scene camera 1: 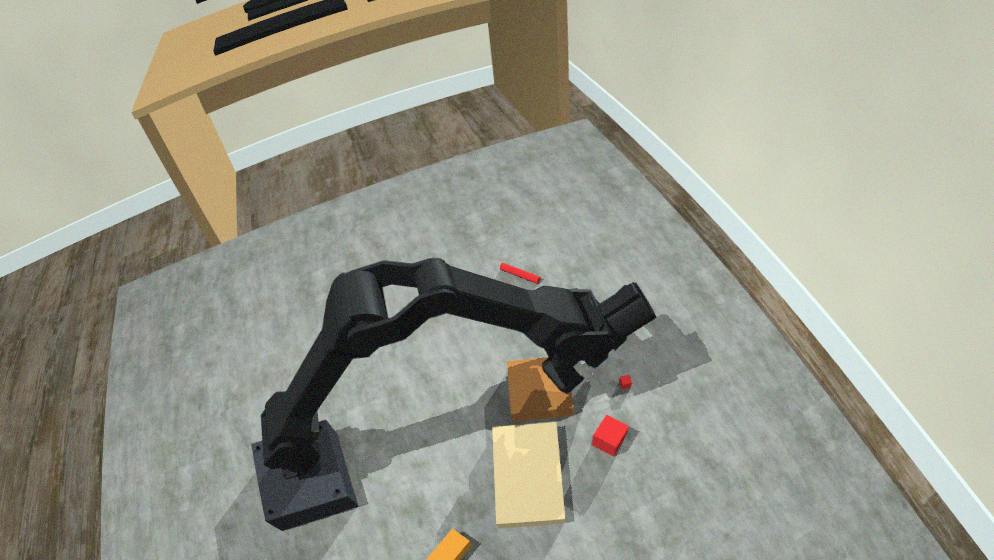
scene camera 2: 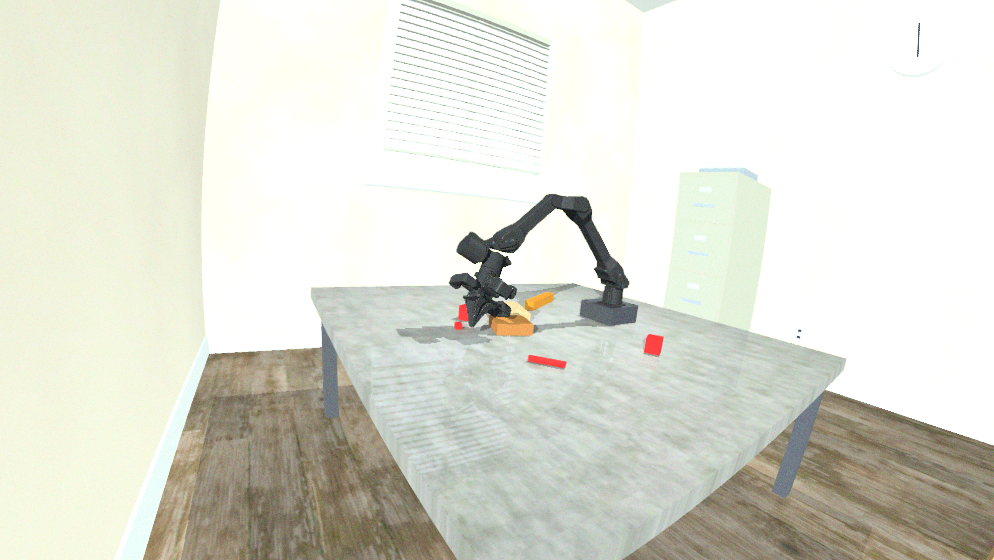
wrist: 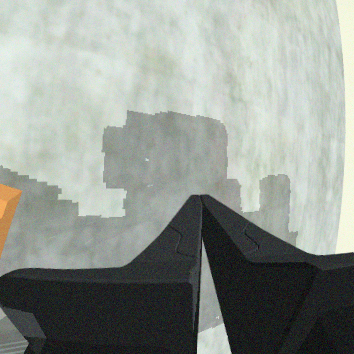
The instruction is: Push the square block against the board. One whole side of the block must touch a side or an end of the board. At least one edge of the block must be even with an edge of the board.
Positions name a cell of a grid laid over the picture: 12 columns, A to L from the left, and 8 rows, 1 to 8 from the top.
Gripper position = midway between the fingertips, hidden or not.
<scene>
my gripper: scene camera 1 H5; scene camera 2 F5; wrist G5
</scene>
